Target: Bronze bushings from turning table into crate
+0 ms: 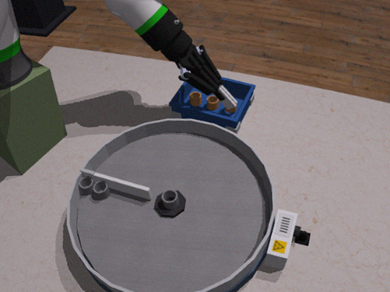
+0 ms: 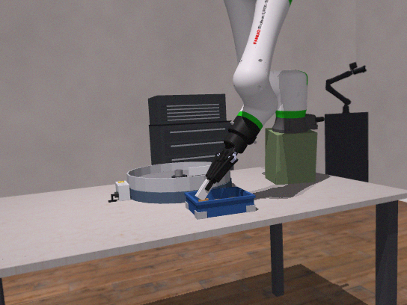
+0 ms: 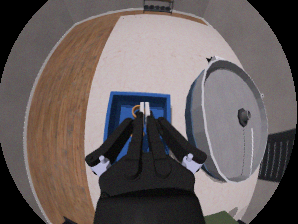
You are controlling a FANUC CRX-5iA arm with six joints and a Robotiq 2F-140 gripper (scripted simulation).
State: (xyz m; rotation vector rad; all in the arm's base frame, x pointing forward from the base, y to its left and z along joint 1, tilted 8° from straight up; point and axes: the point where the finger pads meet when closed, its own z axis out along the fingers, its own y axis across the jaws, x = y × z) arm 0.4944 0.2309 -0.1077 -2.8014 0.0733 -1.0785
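Now: the blue crate 4 cm below my hand, 4 cm behind it and 2 cm to the left of it. The rest, counted from my hand: grey turning table 33 cm to the right, 2 cm behind, 1 cm below.
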